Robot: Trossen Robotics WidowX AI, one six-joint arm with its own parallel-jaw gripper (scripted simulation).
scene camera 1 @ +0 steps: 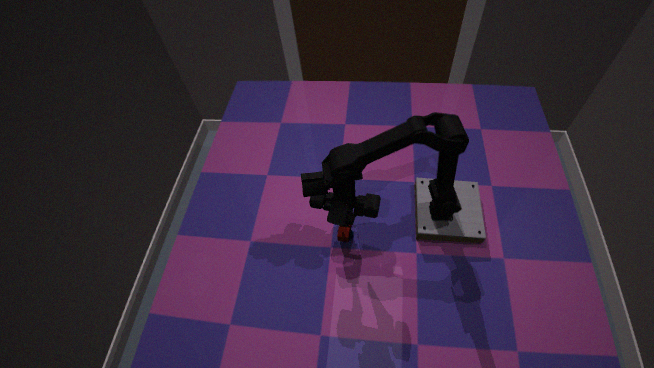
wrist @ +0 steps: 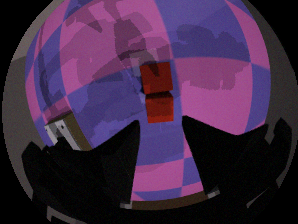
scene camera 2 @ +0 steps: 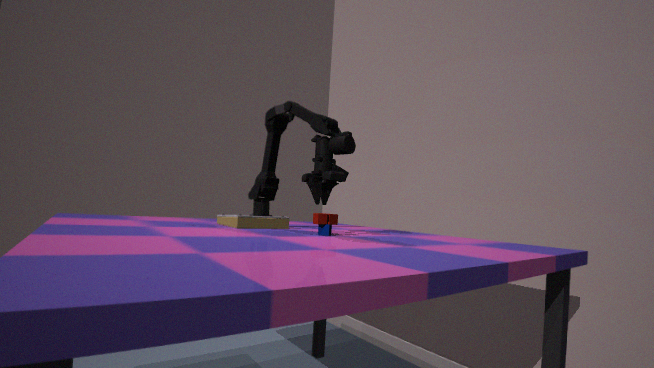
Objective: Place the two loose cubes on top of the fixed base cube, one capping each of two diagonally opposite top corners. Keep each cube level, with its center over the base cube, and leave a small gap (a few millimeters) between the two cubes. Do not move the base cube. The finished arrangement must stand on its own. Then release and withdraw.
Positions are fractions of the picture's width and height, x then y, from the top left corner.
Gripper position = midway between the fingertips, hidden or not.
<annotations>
gripper: scene camera 1 0.53,0.59; wrist 0.54,0.55; scene camera 2 0.49,0.56
</annotations>
